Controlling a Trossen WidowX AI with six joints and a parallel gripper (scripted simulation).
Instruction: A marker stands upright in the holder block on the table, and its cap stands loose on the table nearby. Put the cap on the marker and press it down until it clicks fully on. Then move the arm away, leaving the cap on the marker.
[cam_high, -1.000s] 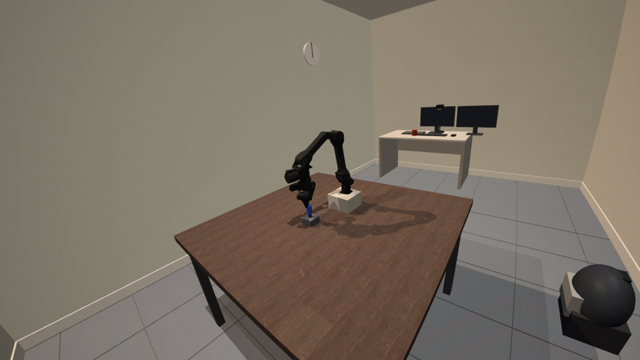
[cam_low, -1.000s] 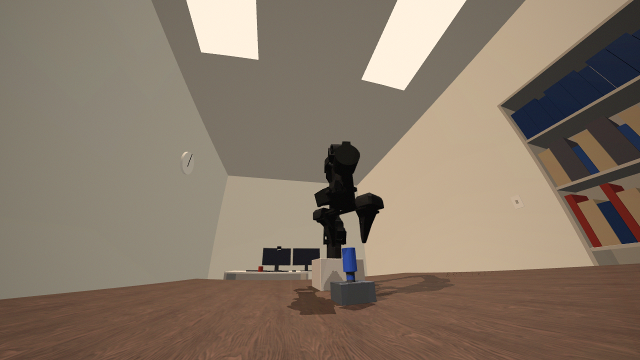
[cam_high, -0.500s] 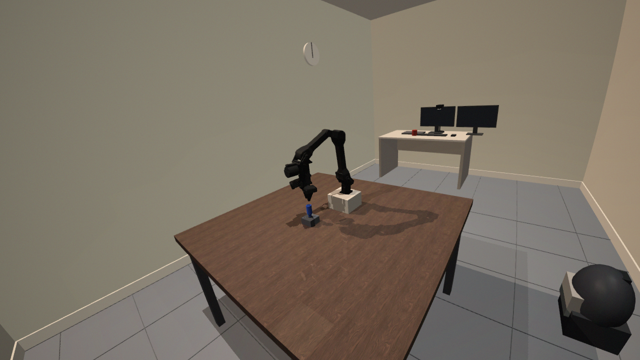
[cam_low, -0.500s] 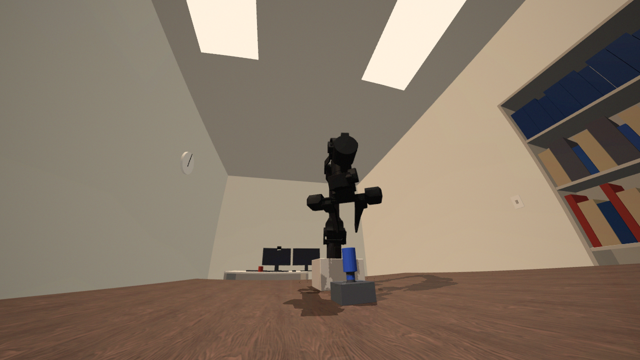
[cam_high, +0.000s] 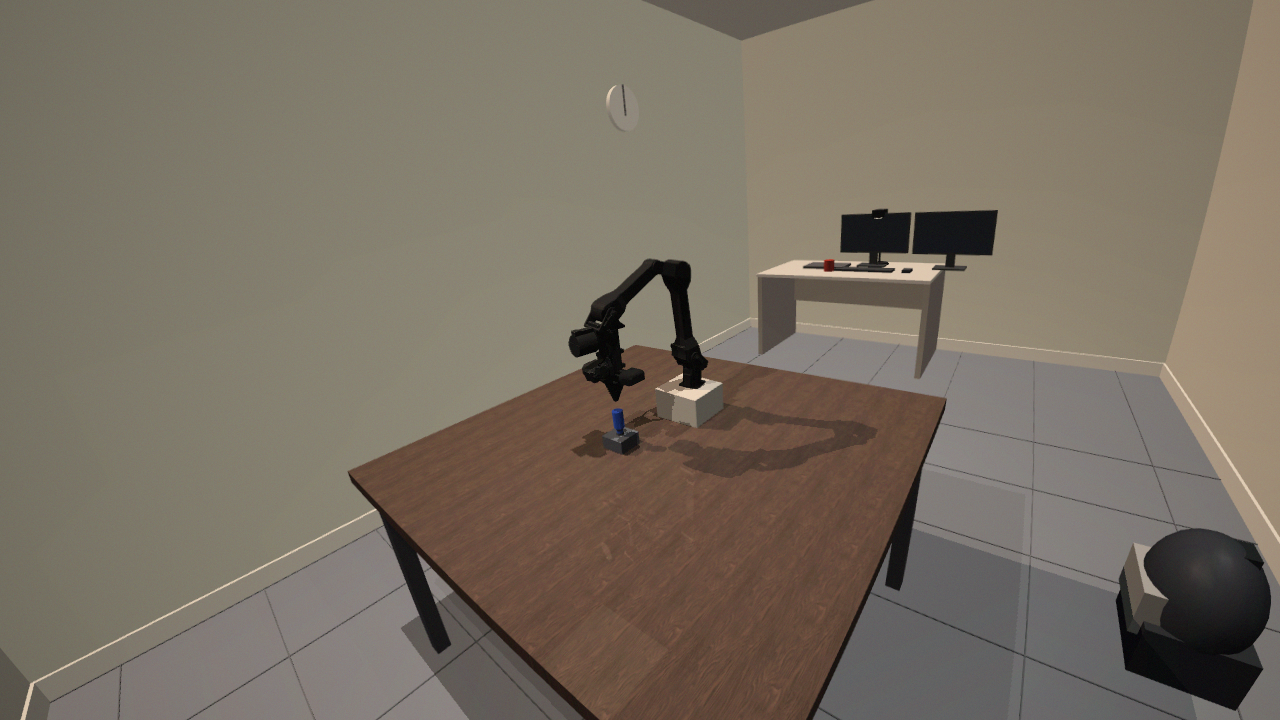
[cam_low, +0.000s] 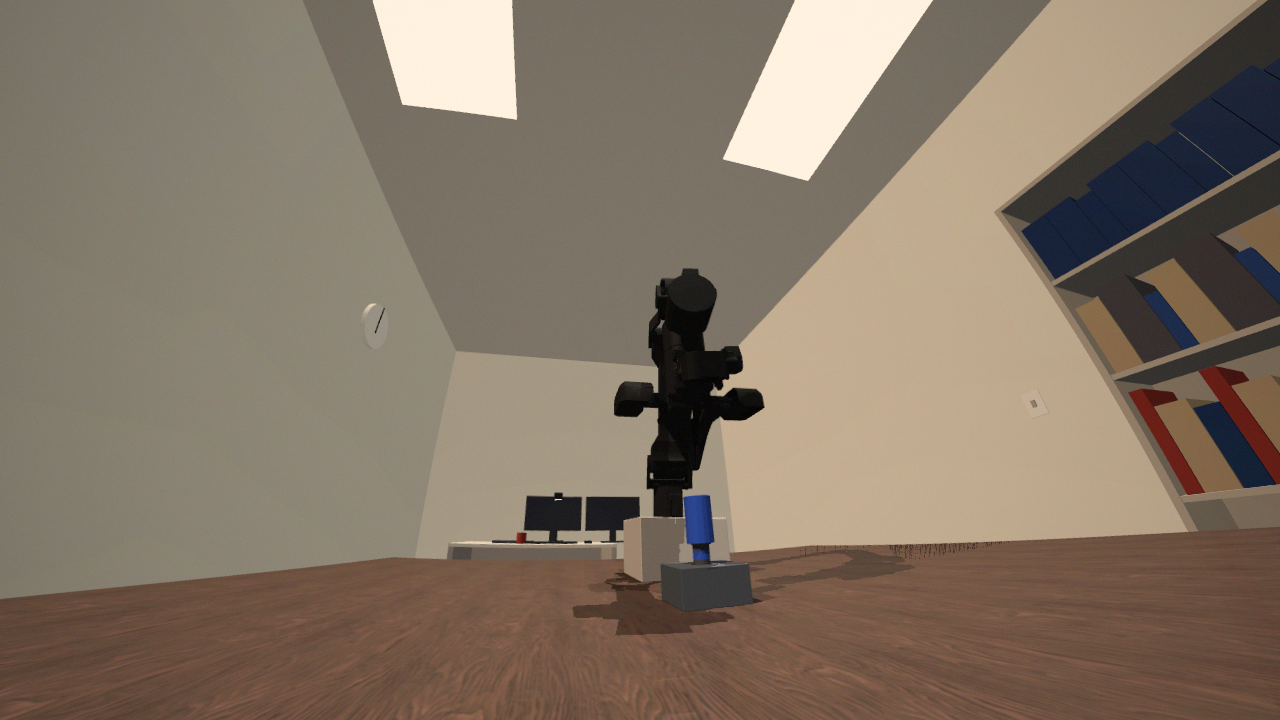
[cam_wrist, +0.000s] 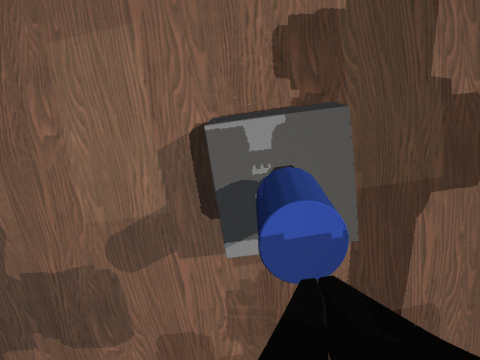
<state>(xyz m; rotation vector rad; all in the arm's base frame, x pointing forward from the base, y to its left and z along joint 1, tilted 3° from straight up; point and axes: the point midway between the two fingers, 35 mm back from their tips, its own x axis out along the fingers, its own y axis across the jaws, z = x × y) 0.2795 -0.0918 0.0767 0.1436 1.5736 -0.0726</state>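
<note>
Right now my gripper tip is 6 cm above the blue cap. The rest, counted from my gripper tip: holder block: 12 cm below.
</note>
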